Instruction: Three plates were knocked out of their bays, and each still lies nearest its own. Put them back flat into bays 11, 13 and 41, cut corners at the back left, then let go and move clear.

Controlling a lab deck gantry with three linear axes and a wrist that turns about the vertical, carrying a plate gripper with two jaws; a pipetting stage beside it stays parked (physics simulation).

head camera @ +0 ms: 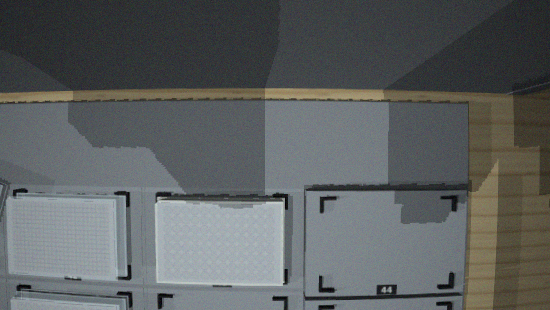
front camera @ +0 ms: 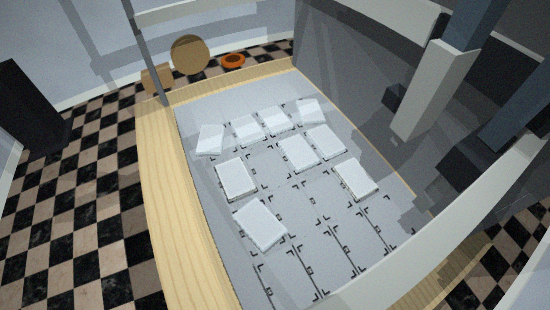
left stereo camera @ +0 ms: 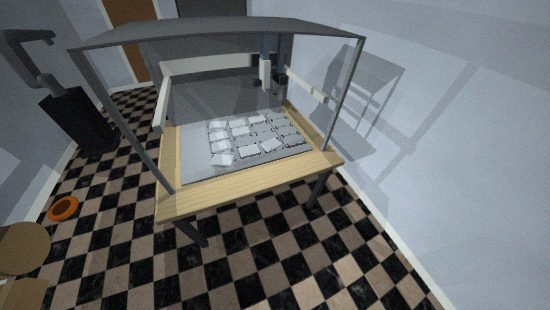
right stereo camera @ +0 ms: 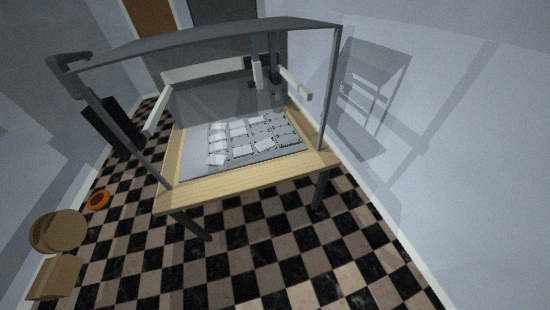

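Note:
The plate by bay 11 lies turned at the front left. The plate by bay 13 lies turned in the front row. The plate by bay 41 lies slightly turned at the back left; its edge shows at the far left of the head view. Their cut corners are too small to make out. My gripper hangs high above the back right of the deck, away from these three plates; its jaws are too small and dark to read.
Neighbouring plates stand in bay 12, bay 43 and bay 42, with several more between the rows. The parked pipetting stage hangs beside the gripper. Bay 44 holds no plate.

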